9 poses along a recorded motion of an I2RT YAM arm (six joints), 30 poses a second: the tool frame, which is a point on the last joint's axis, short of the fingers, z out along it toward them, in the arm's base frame.
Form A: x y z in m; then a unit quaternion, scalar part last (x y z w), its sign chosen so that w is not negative.
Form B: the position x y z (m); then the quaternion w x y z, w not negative. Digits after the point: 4 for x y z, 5 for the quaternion.
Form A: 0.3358 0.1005 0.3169 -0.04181 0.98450 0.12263 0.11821
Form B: 0.3358 0.1005 0.3169 0.11821 -0.04181 0.98450 0.12263
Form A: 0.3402 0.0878 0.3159 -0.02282 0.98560 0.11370 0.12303
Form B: 0.3402 0.0878 0.3159 0.12303 -0.02282 0.98560 0.11370
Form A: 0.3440 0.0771 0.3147 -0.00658 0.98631 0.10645 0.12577
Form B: 0.3440 0.0771 0.3147 0.12577 -0.00658 0.98631 0.10645
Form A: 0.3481 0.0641 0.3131 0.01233 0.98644 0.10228 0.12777
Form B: 0.3481 0.0641 0.3131 0.12777 0.01233 0.98644 0.10228
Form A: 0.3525 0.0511 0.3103 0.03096 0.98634 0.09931 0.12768
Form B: 0.3525 0.0511 0.3103 0.12768 0.03096 0.98634 0.09931
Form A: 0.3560 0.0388 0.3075 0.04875 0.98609 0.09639 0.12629
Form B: 0.3560 0.0388 0.3075 0.12629 0.04875 0.98609 0.09639
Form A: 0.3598 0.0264 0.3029 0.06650 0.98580 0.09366 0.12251
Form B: 0.3598 0.0264 0.3029 0.12251 0.06650 0.98580 0.09366
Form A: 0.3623 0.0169 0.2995 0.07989 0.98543 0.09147 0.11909
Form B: 0.3623 0.0169 0.2995 0.11909 0.07989 0.98543 0.09147
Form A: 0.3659 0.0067 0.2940 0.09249 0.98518 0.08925 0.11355
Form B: 0.3659 0.0067 0.2940 0.11355 0.09249 0.98518 0.08925
